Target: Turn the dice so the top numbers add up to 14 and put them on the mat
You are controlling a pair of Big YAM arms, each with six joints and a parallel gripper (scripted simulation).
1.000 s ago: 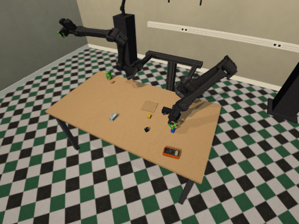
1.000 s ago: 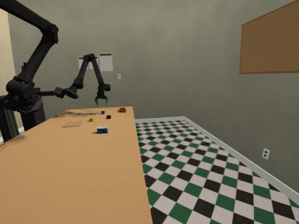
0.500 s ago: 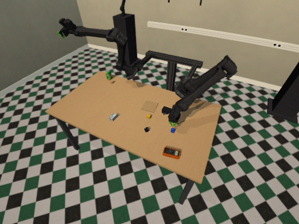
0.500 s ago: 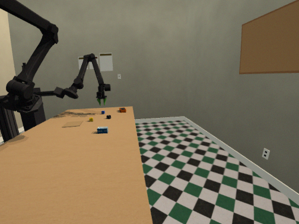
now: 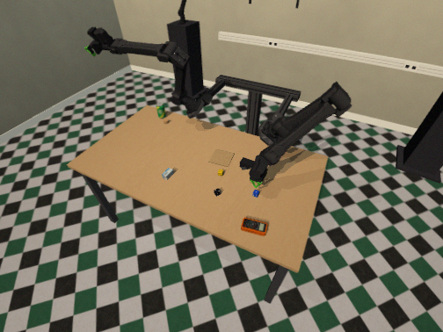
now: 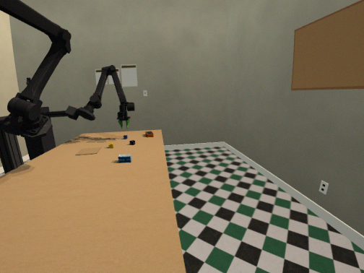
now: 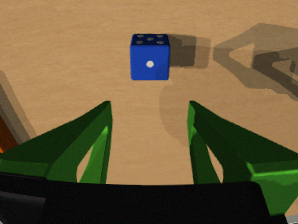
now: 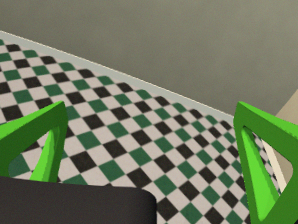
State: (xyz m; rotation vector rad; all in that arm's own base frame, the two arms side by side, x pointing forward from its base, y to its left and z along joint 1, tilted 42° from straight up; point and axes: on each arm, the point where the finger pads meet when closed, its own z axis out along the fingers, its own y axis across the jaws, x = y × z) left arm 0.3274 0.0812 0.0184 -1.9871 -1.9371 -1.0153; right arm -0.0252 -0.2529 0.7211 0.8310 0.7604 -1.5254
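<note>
The blue die lies 9 cm below my left hand. Also, from my left hand: black die: 20 cm to the right, 11 cm ahead, 9 cm below; tan mat: 34 cm to the right, 18 cm behind, 10 cm below; yellow die: 26 cm to the right, 9 cm below, 4 cm behind.
</note>
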